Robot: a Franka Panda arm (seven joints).
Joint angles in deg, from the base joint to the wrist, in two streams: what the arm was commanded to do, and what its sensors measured. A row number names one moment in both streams.
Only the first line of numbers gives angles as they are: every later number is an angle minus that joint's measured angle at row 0.
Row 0, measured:
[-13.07, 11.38, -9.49, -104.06, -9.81, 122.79, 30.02]
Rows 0 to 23, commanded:
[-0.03, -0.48, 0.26, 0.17, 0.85, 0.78, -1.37]
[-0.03, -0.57, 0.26, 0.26, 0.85, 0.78, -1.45]
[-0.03, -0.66, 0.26, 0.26, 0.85, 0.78, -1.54]
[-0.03, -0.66, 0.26, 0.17, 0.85, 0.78, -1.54]
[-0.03, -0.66, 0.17, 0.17, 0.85, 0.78, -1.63]
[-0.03, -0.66, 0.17, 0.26, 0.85, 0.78, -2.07]
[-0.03, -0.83, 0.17, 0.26, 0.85, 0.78, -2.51]
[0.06, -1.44, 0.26, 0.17, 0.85, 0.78, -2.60]
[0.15, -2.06, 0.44, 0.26, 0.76, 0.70, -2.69]
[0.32, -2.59, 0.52, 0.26, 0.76, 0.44, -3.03]
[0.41, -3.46, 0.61, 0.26, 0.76, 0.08, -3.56]
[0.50, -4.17, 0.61, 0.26, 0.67, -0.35, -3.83]
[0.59, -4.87, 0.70, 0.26, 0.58, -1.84, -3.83]
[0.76, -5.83, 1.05, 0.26, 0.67, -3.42, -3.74]
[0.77, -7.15, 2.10, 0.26, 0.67, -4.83, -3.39]
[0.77, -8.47, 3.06, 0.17, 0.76, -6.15, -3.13]
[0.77, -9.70, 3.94, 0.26, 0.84, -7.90, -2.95]
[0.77, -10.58, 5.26, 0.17, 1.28, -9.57, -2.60]
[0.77, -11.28, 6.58, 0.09, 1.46, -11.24, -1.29]
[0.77, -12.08, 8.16, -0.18, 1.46, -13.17, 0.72]
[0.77, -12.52, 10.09, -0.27, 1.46, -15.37, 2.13]
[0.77, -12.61, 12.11, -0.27, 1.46, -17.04, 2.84]
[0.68, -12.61, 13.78, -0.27, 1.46, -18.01, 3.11]
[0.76, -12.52, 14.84, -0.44, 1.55, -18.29, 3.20]
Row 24, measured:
[1.11, -11.88, 10.70, 0.51, 1.09, -16.08, 1.55]
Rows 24 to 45, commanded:
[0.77, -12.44, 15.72, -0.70, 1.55, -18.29, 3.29]
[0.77, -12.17, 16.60, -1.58, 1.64, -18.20, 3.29]
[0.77, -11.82, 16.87, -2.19, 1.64, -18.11, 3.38]
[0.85, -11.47, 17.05, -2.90, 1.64, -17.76, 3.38]
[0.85, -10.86, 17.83, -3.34, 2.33, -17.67, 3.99]
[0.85, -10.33, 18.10, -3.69, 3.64, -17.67, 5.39]
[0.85, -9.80, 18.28, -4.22, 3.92, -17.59, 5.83]
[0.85, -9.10, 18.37, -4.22, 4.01, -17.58, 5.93]
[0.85, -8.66, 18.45, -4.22, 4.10, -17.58, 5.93]
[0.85, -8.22, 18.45, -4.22, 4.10, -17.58, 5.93]
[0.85, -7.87, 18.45, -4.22, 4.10, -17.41, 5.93]
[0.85, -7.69, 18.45, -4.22, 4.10, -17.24, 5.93]
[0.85, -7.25, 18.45, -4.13, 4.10, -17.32, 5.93]
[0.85, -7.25, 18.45, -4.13, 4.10, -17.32, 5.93]
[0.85, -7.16, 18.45, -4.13, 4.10, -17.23, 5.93]
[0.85, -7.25, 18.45, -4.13, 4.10, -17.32, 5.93]
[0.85, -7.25, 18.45, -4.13, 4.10, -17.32, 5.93]
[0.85, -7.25, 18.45, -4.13, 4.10, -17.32, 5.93]
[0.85, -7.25, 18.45, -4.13, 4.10, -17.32, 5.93]
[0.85, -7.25, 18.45, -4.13, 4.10, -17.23, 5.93]
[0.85, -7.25, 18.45, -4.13, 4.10, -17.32, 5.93]
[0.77, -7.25, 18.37, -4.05, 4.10, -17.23, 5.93]
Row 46, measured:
[1.46, -6.84, 17.72, -4.15, 3.27, -17.61, 5.17]
